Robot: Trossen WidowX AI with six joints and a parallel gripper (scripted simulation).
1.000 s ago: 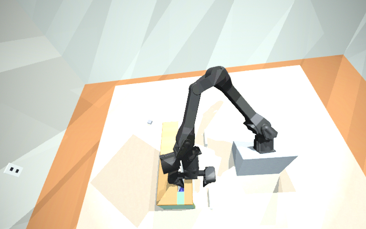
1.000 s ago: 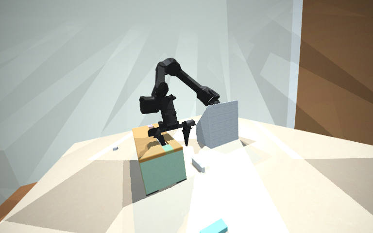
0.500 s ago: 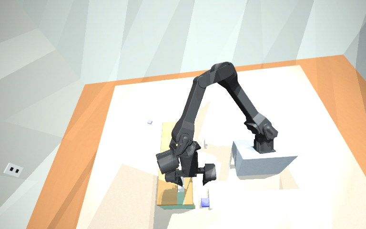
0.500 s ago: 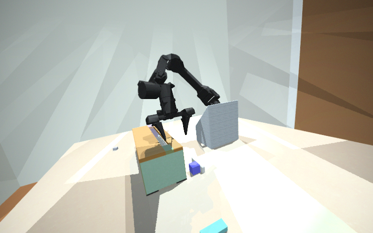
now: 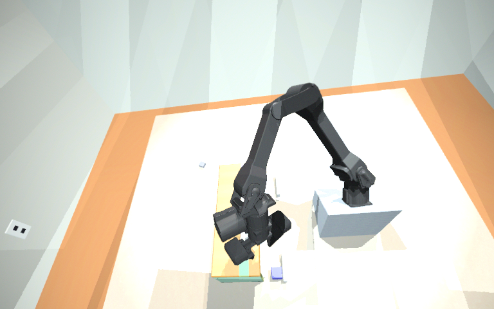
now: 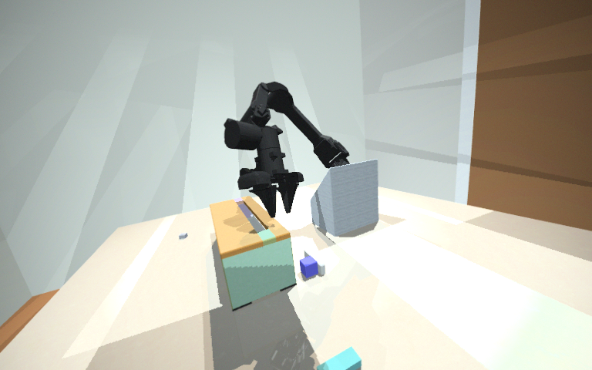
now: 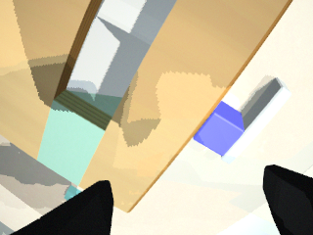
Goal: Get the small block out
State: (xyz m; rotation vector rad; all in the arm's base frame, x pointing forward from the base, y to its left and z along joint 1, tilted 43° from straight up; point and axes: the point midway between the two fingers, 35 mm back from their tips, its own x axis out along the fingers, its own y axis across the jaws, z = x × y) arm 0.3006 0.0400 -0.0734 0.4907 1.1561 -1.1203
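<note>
Now: gripper tip 130 mm above the blue block, 40 mm to the right of it and 40 mm past it. Round my gripper tip: cyan block 250 mm to the left, 140 mm below, 60 mm ahead; grey piece 440 mm to the right, 210 mm ahead, 140 mm below; long box 140 mm to the right, 90 mm below, 20 mm ahead.
</note>
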